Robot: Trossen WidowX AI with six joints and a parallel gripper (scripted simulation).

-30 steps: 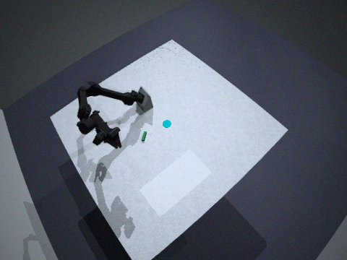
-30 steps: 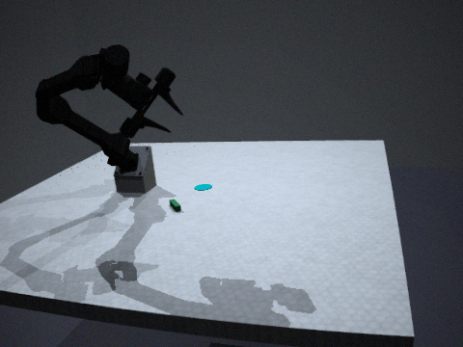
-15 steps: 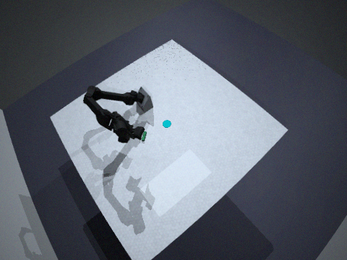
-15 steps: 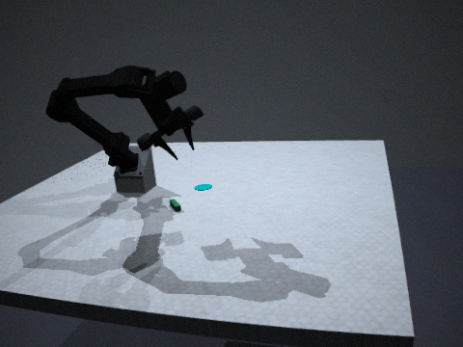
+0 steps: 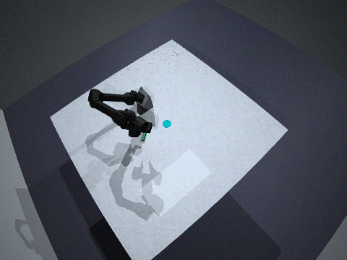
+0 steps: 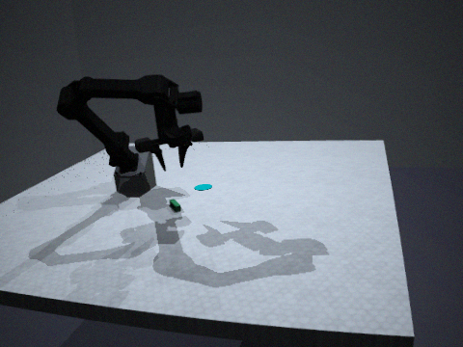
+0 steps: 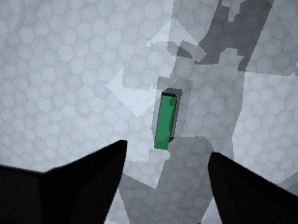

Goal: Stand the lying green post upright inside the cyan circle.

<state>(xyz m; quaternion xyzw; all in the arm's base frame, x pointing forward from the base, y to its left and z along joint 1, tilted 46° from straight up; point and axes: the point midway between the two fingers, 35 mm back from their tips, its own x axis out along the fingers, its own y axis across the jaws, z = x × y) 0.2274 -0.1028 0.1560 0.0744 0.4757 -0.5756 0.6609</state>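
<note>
Right now my gripper tip is 2 cm past the green post, 2 cm to the right of it and 12 cm above it. Round my gripper tip: cyan circle (3 cm ahead, 19 cm to the left, 13 cm below).
</note>
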